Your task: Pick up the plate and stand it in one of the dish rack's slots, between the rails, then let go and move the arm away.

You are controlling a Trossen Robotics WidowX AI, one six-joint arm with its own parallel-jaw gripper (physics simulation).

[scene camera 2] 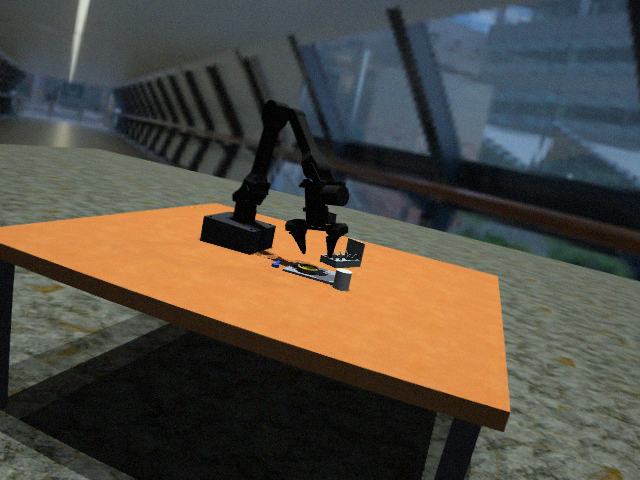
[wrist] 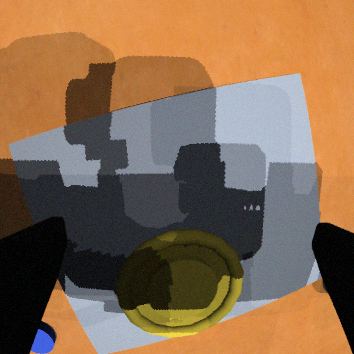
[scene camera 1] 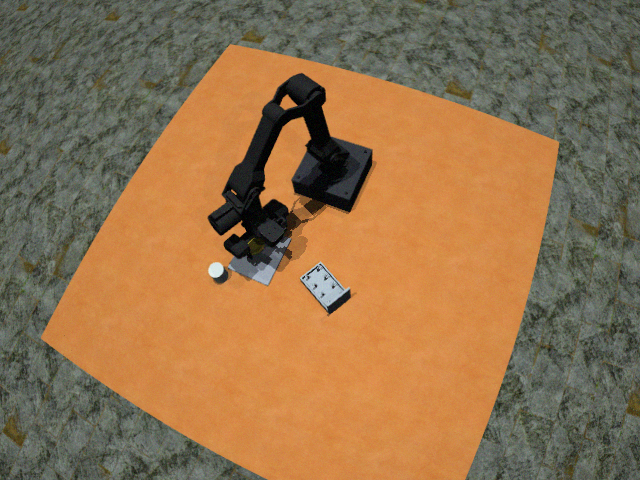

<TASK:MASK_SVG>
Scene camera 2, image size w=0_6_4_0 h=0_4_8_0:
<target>my gripper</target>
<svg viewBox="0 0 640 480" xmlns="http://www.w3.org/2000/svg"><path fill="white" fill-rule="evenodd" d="M305 204L303 211L306 212L306 220L289 220L285 224L285 230L290 231L289 234L293 236L302 254L306 254L305 236L307 230L326 231L328 234L326 236L328 257L331 258L338 239L348 233L348 226L346 223L336 223L337 214L329 212L328 206L325 206L325 204Z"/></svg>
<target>grey dish rack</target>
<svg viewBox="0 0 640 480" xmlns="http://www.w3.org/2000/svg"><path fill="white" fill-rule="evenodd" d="M365 243L348 238L345 254L342 254L341 251L339 251L340 254L335 254L334 251L332 257L329 258L327 252L327 255L321 255L320 262L334 268L360 267Z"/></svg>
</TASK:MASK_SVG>
